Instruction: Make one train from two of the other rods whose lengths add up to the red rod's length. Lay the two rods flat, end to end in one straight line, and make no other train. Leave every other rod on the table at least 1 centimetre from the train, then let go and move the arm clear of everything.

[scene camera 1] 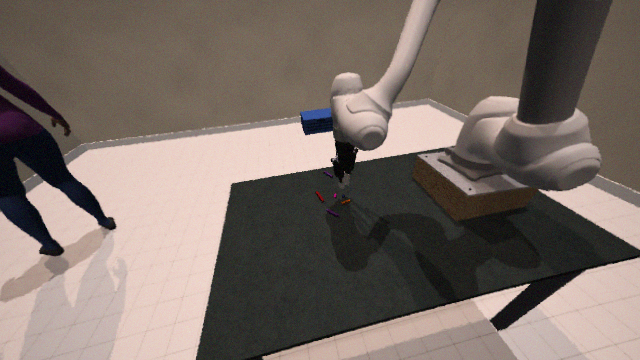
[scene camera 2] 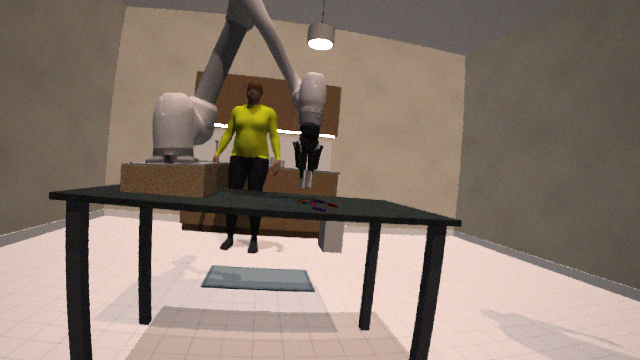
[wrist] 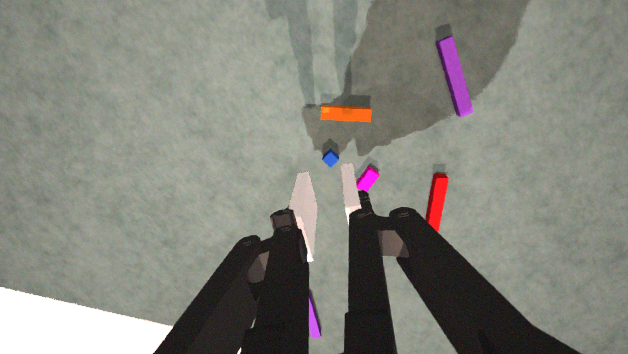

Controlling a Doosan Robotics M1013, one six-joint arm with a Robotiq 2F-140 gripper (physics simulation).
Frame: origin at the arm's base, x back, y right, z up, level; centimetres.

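Seen in the pictures: gripper, fingertip midpoint: [scene camera 1: 343, 186] [scene camera 2: 305, 187] [wrist: 328, 186]; arm's base at its link origin: [scene camera 1: 469, 166] [scene camera 2: 173, 162].
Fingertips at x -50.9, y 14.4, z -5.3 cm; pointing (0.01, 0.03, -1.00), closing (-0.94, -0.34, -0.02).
Observation:
Pixels of each thing's top centre, then the offset from my fingertips to it. Level surfaces: height alone.
- small blue rod at its top centre: [wrist: 330, 160] [scene camera 1: 343, 195] dx -0.1, dy +0.0, dz -5.2 cm
- short magenta rod at its top centre: [wrist: 367, 181] [scene camera 1: 335, 195] dx -3.5, dy +1.5, dz -5.2 cm
- orange rod at its top centre: [wrist: 345, 114] [scene camera 1: 345, 201] dx -0.7, dy -4.0, dz -5.2 cm
- red rod at its top centre: [wrist: 435, 214] [scene camera 1: 319, 195] dx -10.1, dy +3.7, dz -5.2 cm
- dark table at its surface level: dz -6.2 cm
The gripper [scene camera 1: 344, 185] [scene camera 2: 306, 187] [wrist: 326, 171] is partly open and empty, above the table. In the wrist view, a small blue rod [wrist: 330, 158] [scene camera 1: 343, 196] lies just beyond the fingertips. A short magenta rod [wrist: 368, 179] [scene camera 1: 335, 195] lies beside the right finger. An orange rod [wrist: 346, 114] [scene camera 1: 346, 201] lies beyond the blue one. The red rod [wrist: 437, 202] [scene camera 1: 320, 197] lies at the right, its near end hidden by the gripper. One purple rod [wrist: 454, 76] [scene camera 1: 332, 213] lies upper right; another purple rod [wrist: 314, 317] [scene camera 1: 328, 174] is partly hidden behind the left finger. The rods lie apart.
The dark table [scene camera 1: 270, 280] [scene camera 2: 240, 202] carries the arm's base on a brown block [scene camera 1: 440, 192] [scene camera 2: 165, 179]. A blue box [scene camera 1: 316, 121] shows behind the arm. A person in purple [scene camera 1: 20, 125] stands beyond the table; another in yellow [scene camera 2: 252, 130] stands behind it.

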